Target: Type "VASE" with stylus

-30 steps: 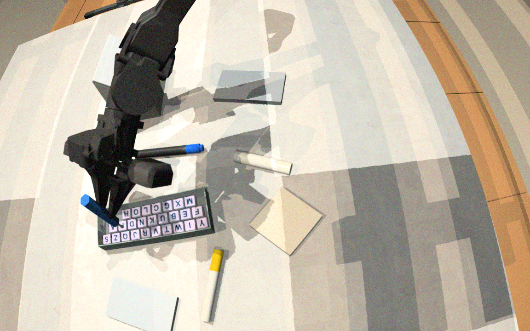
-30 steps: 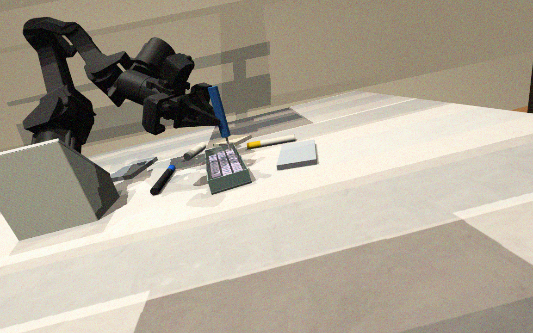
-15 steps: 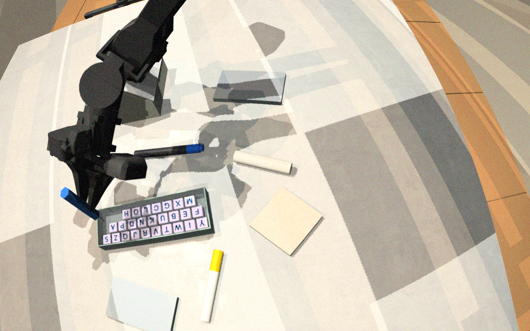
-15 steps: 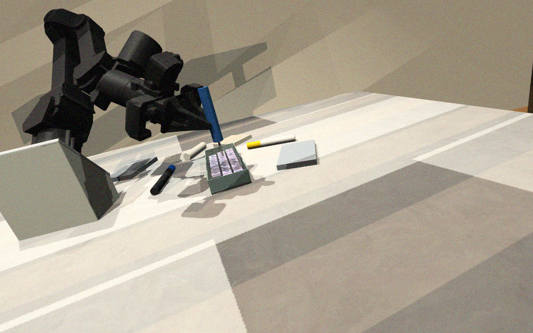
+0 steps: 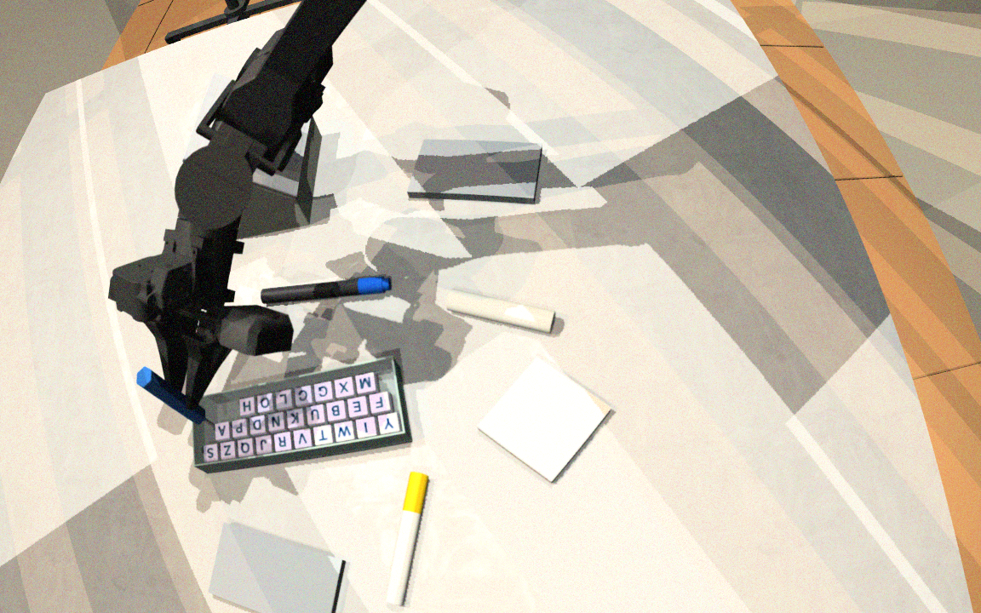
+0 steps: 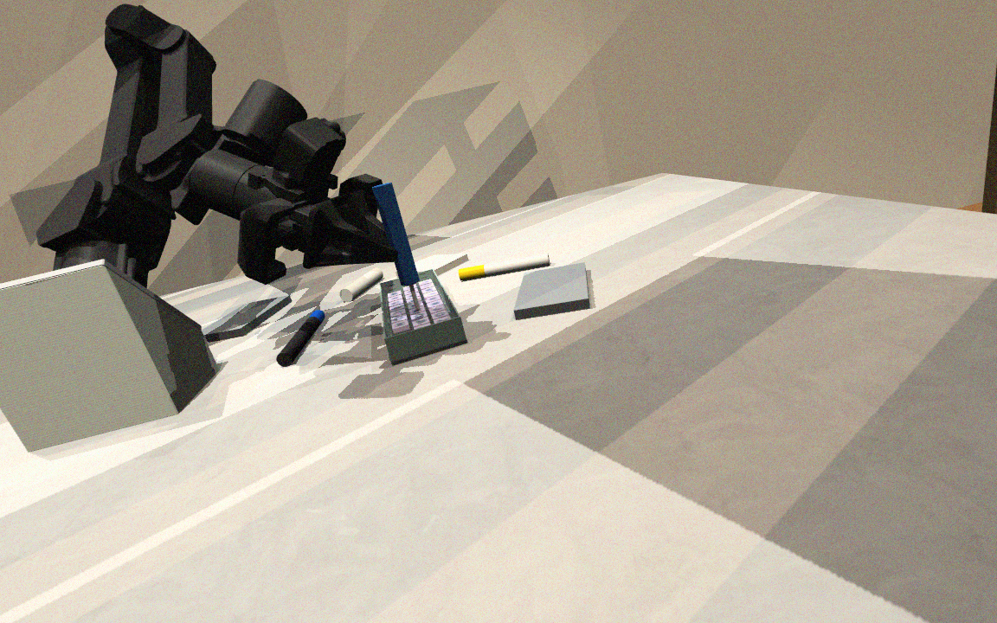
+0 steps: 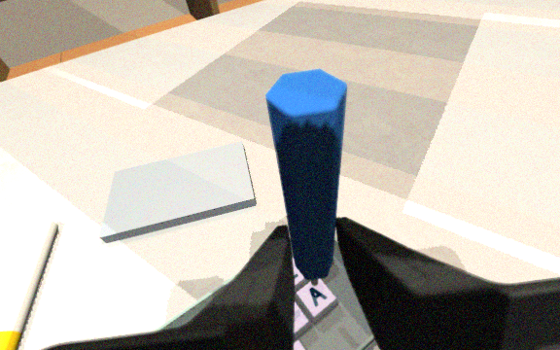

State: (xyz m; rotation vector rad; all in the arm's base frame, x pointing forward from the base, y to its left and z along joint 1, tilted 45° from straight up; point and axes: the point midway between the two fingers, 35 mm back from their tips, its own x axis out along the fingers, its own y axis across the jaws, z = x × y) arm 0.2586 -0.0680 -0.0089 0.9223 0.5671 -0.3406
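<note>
The yellow-capped marker lies 110 mm ahead of my gripper tip, 170 mm to the left of it and 80 mm below it. Round my gripper tip: blue-capped black marker: 130 mm behind, 150 mm to the left, 80 mm below; stylus: 20 mm below; grey pad: 150 mm ahead, 30 mm to the left, 90 mm below.
</note>
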